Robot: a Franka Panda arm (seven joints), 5 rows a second.
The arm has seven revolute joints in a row. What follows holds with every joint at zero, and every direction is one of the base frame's. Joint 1 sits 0.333 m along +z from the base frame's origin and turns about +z. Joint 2 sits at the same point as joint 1 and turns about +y. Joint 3 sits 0.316 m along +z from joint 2 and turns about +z. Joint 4 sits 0.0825 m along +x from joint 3 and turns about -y. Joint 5 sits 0.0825 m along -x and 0.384 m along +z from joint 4 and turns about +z. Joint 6 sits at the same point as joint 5 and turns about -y. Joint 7 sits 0.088 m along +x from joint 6 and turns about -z. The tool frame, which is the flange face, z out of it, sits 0.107 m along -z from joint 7; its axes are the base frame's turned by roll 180, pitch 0 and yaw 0 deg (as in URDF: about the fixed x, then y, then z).
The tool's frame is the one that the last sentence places.
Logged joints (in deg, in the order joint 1, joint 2, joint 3, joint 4, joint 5, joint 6, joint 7), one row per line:
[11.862, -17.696, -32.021, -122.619, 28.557, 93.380, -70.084]
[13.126, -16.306, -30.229, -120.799, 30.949, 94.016, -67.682]
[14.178, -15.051, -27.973, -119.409, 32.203, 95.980, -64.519]
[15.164, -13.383, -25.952, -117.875, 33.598, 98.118, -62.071]
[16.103, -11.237, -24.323, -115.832, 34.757, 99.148, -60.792]
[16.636, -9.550, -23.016, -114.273, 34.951, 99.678, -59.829]
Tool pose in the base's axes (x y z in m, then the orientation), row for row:
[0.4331, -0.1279, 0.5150, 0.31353, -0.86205, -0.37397, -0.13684]
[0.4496, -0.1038, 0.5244, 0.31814, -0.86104, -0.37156, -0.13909]
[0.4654, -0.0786, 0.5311, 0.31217, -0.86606, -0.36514, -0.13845]
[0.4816, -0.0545, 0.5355, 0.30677, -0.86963, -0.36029, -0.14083]
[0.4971, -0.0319, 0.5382, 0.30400, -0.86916, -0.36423, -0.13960]
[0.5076, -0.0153, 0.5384, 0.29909, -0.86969, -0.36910, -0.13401]
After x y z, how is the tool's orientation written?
As a quaternion, w x y z.
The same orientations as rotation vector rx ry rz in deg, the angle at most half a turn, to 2 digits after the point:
[-130.23, -56.50, -20.67]
[-129.78, -56.01, -20.97]
[-130.93, -55.20, -20.93]
[-131.82, -54.61, -21.35]
[-131.93, -55.29, -21.19]
[-132.33, -56.16, -20.39]

